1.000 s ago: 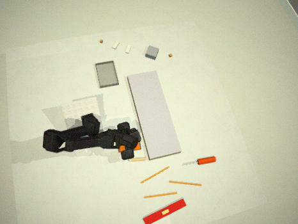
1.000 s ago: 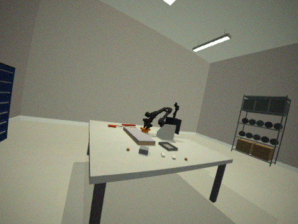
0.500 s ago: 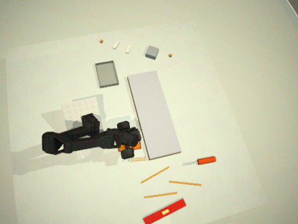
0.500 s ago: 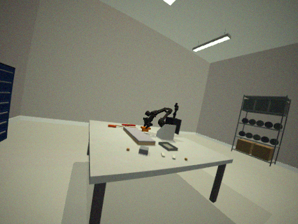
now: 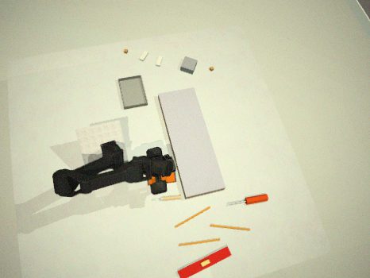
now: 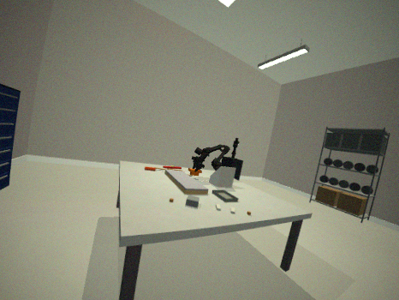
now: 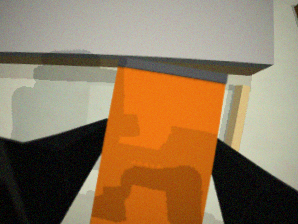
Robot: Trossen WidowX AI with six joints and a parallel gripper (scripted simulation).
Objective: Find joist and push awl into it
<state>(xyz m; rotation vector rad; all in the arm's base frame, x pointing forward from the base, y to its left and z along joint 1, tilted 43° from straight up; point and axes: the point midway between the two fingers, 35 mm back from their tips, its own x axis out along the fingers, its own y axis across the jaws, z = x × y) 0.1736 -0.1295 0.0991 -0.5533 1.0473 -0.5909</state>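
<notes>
Now: the small light 40 mm below my gripper tip, 40 mm behind it and 10 mm to the left of it. From my gripper tip the other things lie so: awl: 80 mm to the right, 70 mm below, 30 mm behind; red level: 390 mm to the right, 60 mm below, 50 mm ahead; orange stud finder: 30 mm below, 30 mm behind, 10 mm to the left.
</notes>
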